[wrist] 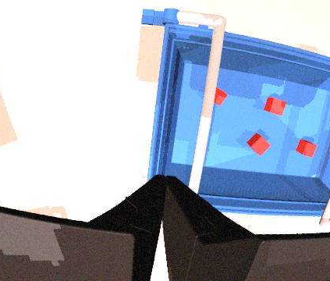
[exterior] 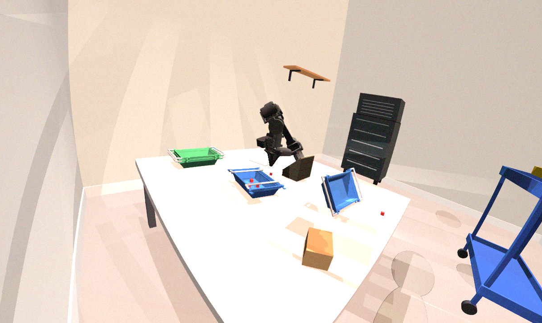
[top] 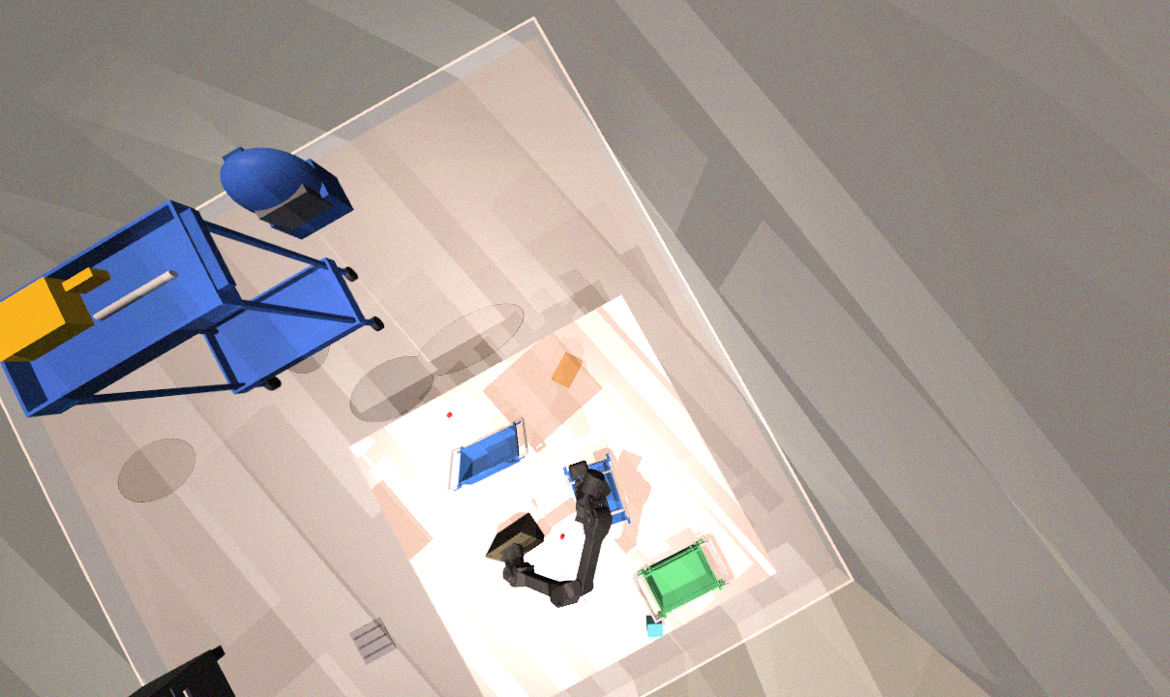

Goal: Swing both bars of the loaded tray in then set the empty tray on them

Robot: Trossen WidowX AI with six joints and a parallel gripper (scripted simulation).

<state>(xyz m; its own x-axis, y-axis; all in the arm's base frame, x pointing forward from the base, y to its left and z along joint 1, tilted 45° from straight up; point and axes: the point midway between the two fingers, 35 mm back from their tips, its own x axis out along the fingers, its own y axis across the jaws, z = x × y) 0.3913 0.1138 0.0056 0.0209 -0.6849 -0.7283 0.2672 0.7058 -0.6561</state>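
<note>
Right now the blue tray is 280 mm behind my gripper tip, 260 mm to the left of it and 80 mm below it. Round my gripper tip: red block (150 mm below, 100 mm to the right, 40 mm behind); tan box (360 mm to the left, 150 mm ahead, 130 mm below).
</note>
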